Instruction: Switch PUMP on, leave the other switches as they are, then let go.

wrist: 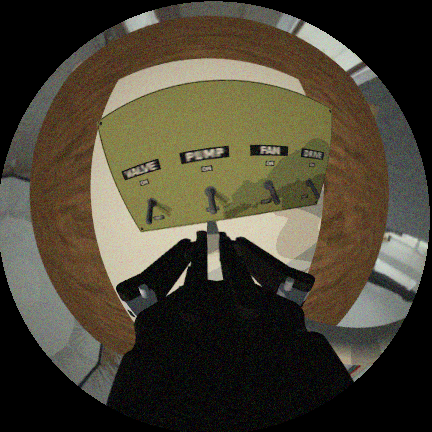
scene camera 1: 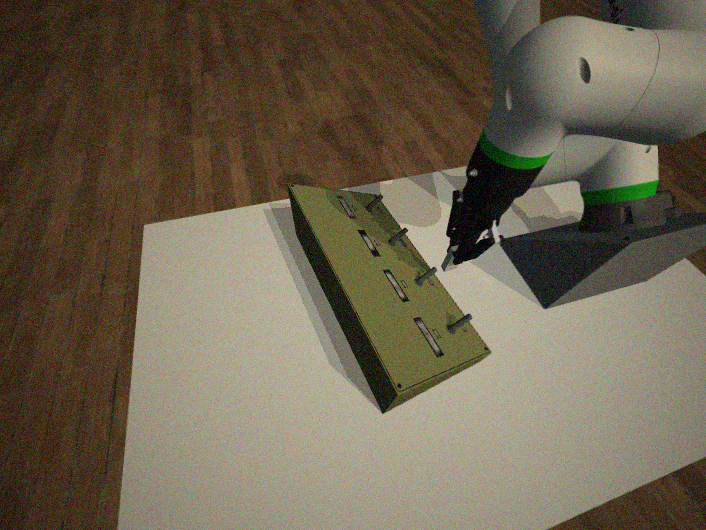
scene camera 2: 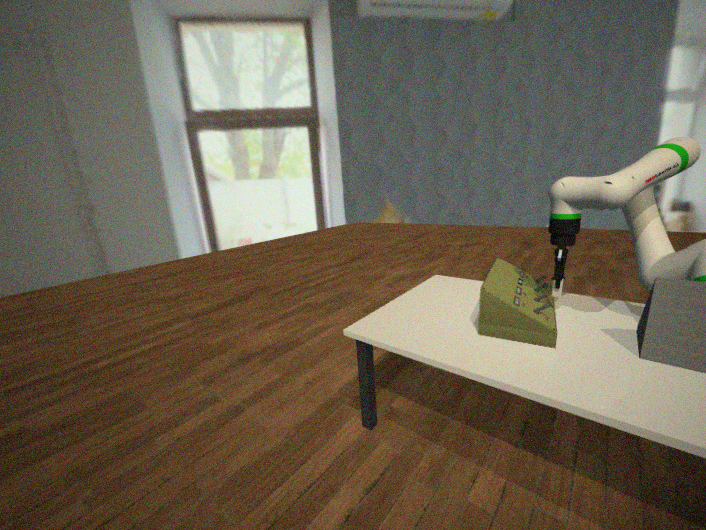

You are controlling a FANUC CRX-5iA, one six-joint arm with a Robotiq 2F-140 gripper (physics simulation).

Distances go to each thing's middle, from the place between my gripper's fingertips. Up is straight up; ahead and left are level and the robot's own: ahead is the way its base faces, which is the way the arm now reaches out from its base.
Now: the olive sloped switch panel [scene camera 1: 399, 328] 140 mm ahead of my hand, 50 mm to the right of it and 40 mm below it.
